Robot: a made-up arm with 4 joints. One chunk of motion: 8 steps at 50 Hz.
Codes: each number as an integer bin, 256 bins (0 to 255) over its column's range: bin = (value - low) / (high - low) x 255, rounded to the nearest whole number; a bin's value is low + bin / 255 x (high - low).
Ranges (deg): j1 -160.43..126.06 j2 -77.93..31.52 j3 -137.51..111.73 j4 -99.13..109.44
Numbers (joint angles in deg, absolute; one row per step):
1: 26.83 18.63 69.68 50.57
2: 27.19 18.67 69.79 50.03
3: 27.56 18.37 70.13 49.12
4: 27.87 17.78 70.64 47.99
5: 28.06 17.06 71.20 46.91
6: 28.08 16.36 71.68 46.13
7: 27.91 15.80 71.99 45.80
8: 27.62 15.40 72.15 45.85
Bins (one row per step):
1: 167 225 212 183
2: 167 225 212 182
3: 167 224 212 181
4: 168 223 213 180
5: 168 221 214 179
6: 168 220 214 178
7: 168 218 214 177
8: 167 217 215 177

